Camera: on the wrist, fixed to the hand. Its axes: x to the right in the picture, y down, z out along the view.
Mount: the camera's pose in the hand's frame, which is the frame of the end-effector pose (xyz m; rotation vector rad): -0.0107 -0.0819 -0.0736 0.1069 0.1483 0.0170
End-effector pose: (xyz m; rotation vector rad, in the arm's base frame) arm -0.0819 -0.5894 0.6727 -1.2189 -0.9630 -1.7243
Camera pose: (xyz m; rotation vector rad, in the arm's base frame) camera -0.1801 -0.6218 0.6333 -1.0132 -0.9406 -1.7017
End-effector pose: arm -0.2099 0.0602 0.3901 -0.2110 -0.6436 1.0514
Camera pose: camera -0.1099 0.0204 0.3645 -0.1995 -0.4514 1.0726
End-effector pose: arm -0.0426 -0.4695 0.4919 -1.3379 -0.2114 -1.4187
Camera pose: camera -0.1513 -0.4879 0.5012 -1.1399 -0.1747 -1.4650
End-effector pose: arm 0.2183 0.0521 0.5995 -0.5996 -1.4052 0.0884
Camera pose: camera 0.2619 -0.0469 0.6229 -0.5190 -1.2438 0.1293
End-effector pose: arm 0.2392 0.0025 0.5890 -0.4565 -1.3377 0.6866
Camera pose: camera 0.3258 -0.0582 0.6215 -0.4248 -1.1531 0.7208
